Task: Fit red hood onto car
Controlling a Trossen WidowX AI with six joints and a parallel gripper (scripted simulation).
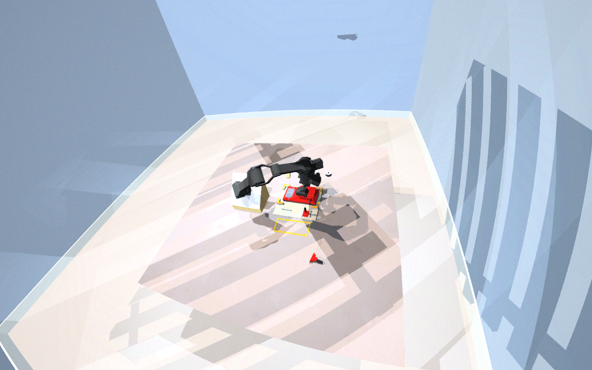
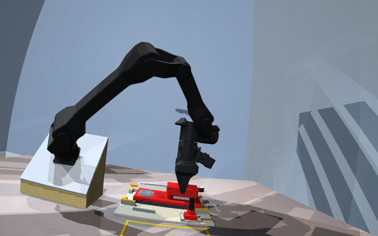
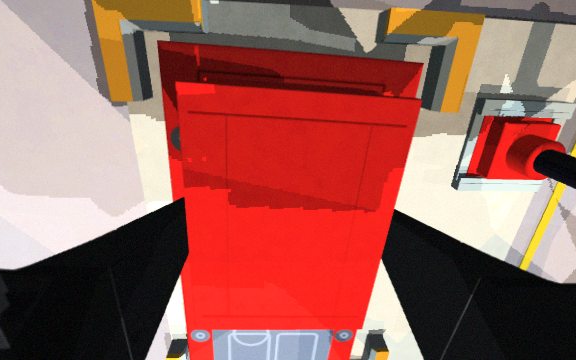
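Now: the red hood 1 cm above my gripper tip. From my gripper tip the other things lie so: black wheel (10 cm ahead, 21 cm to the left, 4 cm below); grey engine block (2 cm below); white jig (4 cm behind, 2 cm to the right, 4 cm below).
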